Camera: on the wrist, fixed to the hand. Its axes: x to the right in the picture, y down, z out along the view.
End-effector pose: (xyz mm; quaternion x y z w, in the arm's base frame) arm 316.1 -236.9 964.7 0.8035 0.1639 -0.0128 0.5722
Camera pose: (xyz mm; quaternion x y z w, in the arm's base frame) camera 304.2 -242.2 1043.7 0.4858 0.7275 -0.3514 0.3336
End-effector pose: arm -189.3 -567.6 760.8 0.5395 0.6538 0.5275 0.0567
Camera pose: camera -147.4 -614.9 810.1 -0.1203 0.8750 0.3401 0.3228
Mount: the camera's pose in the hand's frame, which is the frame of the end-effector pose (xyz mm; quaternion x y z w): -29.0 70.6 -24.3 0.0582 0.0855 -0.7017 0.7049
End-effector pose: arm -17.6 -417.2 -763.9 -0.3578 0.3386 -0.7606 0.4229
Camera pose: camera 1.7 -415.5 -841.6 0.4002 0.0205 0.8832 0.2437
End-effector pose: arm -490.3 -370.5 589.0 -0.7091 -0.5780 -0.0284 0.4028
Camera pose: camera -430.0 -408.8 552.7 -0.0684 -0.8723 -0.3297 0.3547
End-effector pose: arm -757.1 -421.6 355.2 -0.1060 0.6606 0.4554 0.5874
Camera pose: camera -812.9 -411.0 411.6 -0.5430 0.4680 -0.1387 0.6833
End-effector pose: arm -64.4 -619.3 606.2 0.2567 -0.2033 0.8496 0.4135
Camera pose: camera -112.6 -663.7 560.2 0.2750 0.1216 0.3425 0.8901
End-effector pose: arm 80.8 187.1 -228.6 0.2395 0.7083 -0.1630 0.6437
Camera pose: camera 100.9 255.2 -191.6 -0.2768 0.7129 -0.5873 0.2649
